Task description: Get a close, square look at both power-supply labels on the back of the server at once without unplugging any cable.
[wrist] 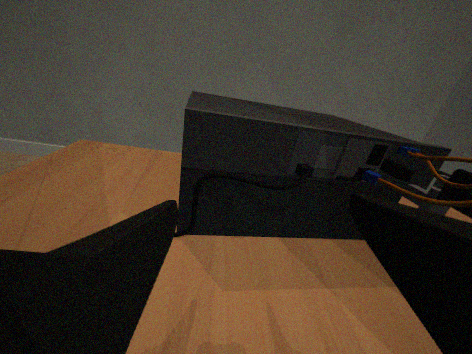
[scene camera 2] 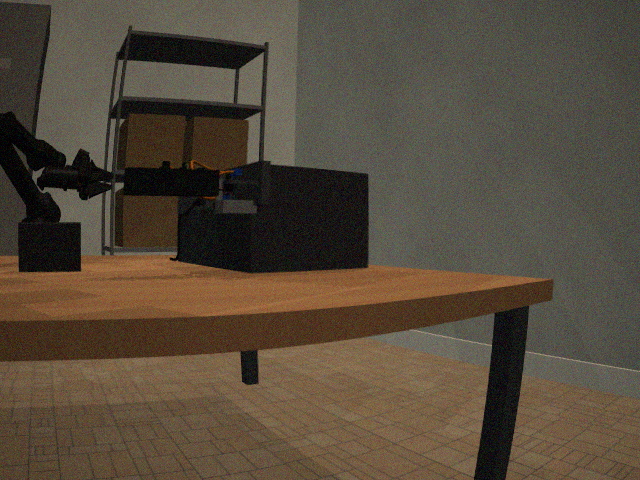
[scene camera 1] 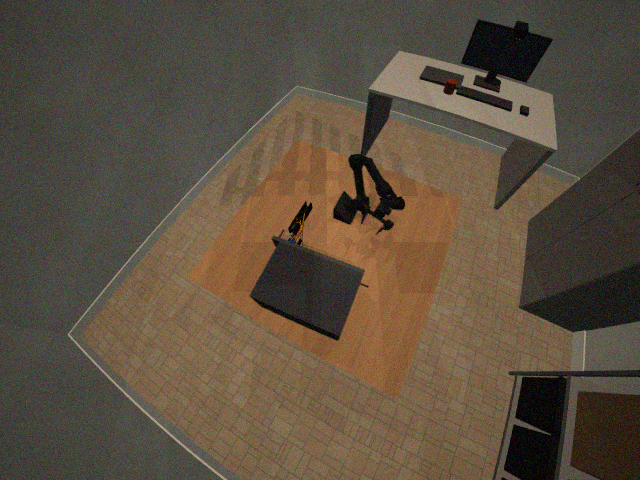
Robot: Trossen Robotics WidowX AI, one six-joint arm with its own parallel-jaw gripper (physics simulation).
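Seen in the pictures: gripper, between the fingertips: [wrist: 261, 204] [scene camera 2: 113, 181] [scene camera 1: 368, 229]; arm's base, origin of its link: [scene camera 2: 40, 246] [scene camera 1: 349, 205].
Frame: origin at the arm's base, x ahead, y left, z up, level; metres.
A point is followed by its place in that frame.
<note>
The dark server [scene camera 1: 311, 286] @(z 0.173, x 0.589, y 0.156 m) [scene camera 2: 317, 191] @(z 0.122, x 0.642, y -0.080 m) [wrist: 235, 140] @(z 0.138, x 0.399, y 0.237 m) sits on a dark block on the table. In the wrist view its back recedes to the right at a slant. A pale label-like rectangle [wrist: 330, 158] @(z 0.128, x 0.433, y 0.073 m) shows there, small and unreadable; I cannot make out a second label. A black plug [wrist: 304, 170] @(z 0.109, x 0.402, y 0.120 m) sits at its lower left, with a black cable [wrist: 240, 177] @(z 0.081, x 0.392, y 0.219 m) running left and down. Blue plugs [wrist: 371, 176] @(z 0.109, x 0.437, y -0.010 m) with orange cables [wrist: 417, 197] @(z 0.104, x 0.389, y -0.060 m) are at the right. My gripper [scene camera 1: 371, 226] @(z 0.165, x 0.179, y 0.215 m) [scene camera 2: 111, 181] @(z 0.165, x 0.179, y 0.215 m) [wrist: 261, 204] @(z 0.165, x 0.179, y 0.215 m) is open and empty, apart from the server's back.
A black folding arm [scene camera 1: 299, 219] @(z 0.171, x 0.336, y -0.111 m) [scene camera 2: 170, 181] @(z 0.129, x 0.301, y -0.152 m) with cables sticks out behind the server at one side. All stands on the wooden table [scene camera 1: 413, 268] @(z -0.051, x 0.127, y 0.518 m) [scene camera 2: 413, 294] @(z -0.051, x 0.581, y -0.540 m) [wrist: 100, 190] @(z -0.051, x 0.479, y 0.515 m). A white desk [scene camera 1: 408, 67], a tall cabinet [scene camera 1: 578, 227] and a shelf rack [scene camera 2: 264, 103] stand beyond.
</note>
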